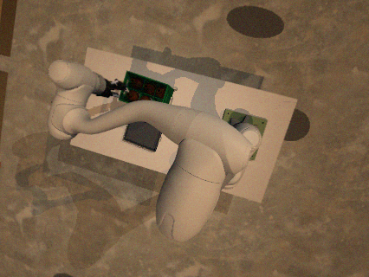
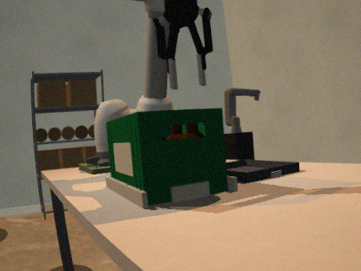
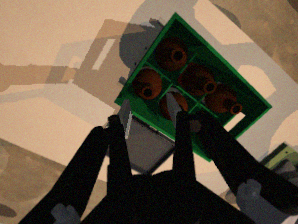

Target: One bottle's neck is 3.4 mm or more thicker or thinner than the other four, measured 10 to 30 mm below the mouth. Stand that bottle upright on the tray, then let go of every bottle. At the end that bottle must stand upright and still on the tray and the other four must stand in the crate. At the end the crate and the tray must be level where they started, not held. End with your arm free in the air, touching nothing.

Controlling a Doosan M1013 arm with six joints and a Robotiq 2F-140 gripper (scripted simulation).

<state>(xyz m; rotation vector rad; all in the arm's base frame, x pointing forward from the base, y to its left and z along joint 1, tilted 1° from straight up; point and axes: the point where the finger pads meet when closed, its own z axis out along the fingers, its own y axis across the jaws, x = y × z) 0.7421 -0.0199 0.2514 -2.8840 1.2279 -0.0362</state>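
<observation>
The green crate lies 90 mm behind my hand, 40 mm to the right of it and 170 mm below it. The rest, counted from my hand: brown bottle (100 mm behind, 80 mm to the right, 170 mm below); then dark tray (110 mm behind, 230 mm to the left, 250 mm below).
</observation>
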